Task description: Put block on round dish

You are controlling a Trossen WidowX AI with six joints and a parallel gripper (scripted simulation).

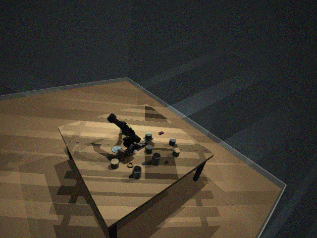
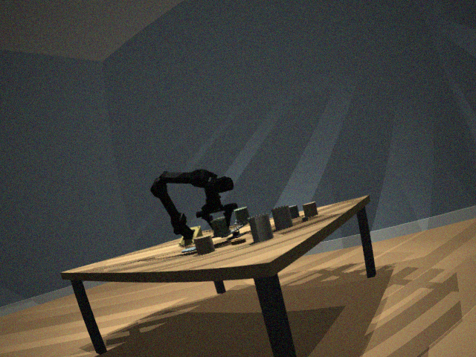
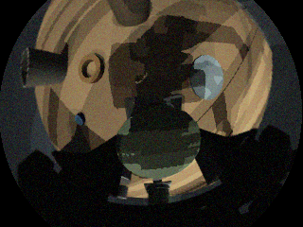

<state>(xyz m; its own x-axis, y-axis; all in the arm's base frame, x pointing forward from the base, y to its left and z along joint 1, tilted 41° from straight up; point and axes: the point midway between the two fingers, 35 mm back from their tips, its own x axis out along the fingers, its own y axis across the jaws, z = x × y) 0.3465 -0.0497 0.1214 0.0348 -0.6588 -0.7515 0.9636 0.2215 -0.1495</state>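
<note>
The pale blue round dish lies 11 cm behind my gripper tip, 10 cm to the right of it and 6 cm below it. From my gripper tip the other things lie so: red block: 13 cm behind, 49 cm to the left, 5 cm below; then grey-green cup: 2 cm to the right, 1 cm above; then grey balance: 3 cm behind, 13 cm to the left, 2 cm below.
</note>
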